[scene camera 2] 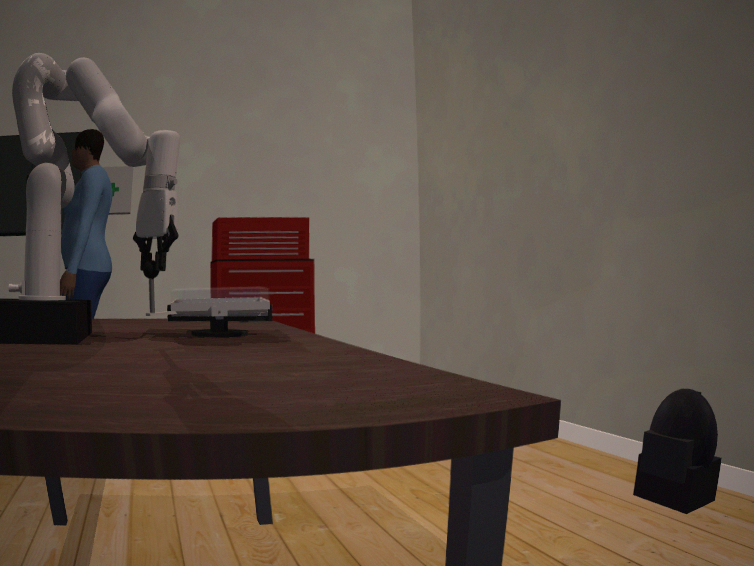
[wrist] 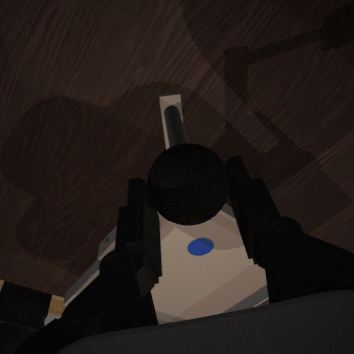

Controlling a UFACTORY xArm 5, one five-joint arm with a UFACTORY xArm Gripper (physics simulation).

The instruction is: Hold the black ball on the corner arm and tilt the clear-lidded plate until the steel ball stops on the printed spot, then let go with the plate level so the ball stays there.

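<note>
My gripper (scene camera 2: 153, 261) (wrist: 188, 188) is shut on the black ball (scene camera 2: 150, 269) (wrist: 188, 185), with one finger on each side of it. The ball tops a thin grey rod (scene camera 2: 151, 296) (wrist: 175, 125) that stands on the corner arm (scene camera 2: 159, 313) (wrist: 170, 99). The pale plate (scene camera 2: 219, 309) (wrist: 195, 285) looks about level on its black stand (scene camera 2: 219, 333), under a clear lid (scene camera 2: 219, 293). The blue printed spot (wrist: 200, 246) shows on the plate in the wrist view, just below the ball. The steel ball does not show; the fingers and the black ball hide parts of the plate.
The stand rests on the dark wooden table (scene camera 2: 243, 389). The arm's black base block (scene camera 2: 42, 321) is at the table's left. A person in blue (scene camera 2: 91, 225) stands behind the arm. A red tool cabinet (scene camera 2: 261, 243) stands behind the plate.
</note>
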